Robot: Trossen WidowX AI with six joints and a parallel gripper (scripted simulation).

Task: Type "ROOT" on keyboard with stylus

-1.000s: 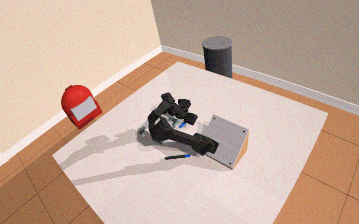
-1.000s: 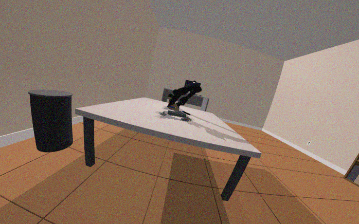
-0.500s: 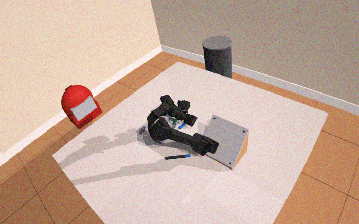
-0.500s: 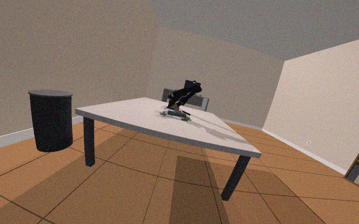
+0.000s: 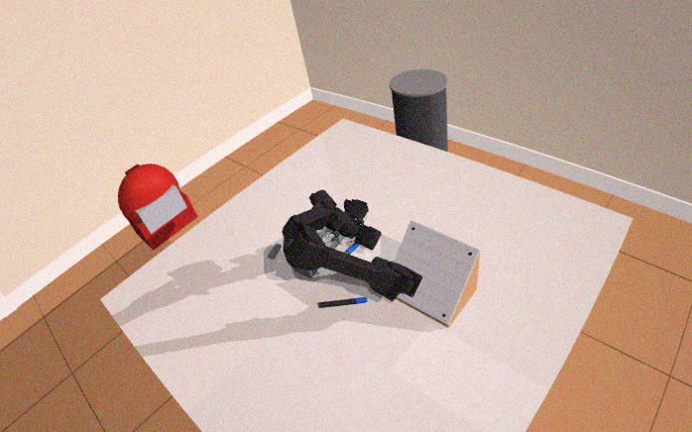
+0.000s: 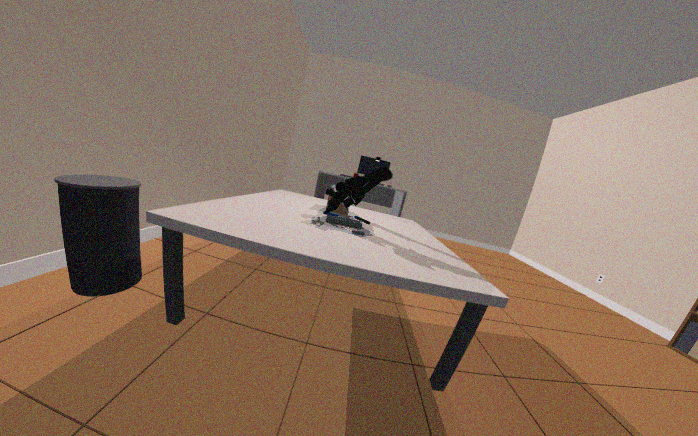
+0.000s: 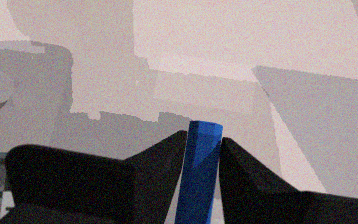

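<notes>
Right now my gripper tip is 70 mm to the right of the blue stylus. Also, from my gripper tip: grey object 220 mm ahead, 210 mm to the left, 10 mm below; then white piece 180 mm ahead, 10 mm to the right, 10 mm below.
</notes>
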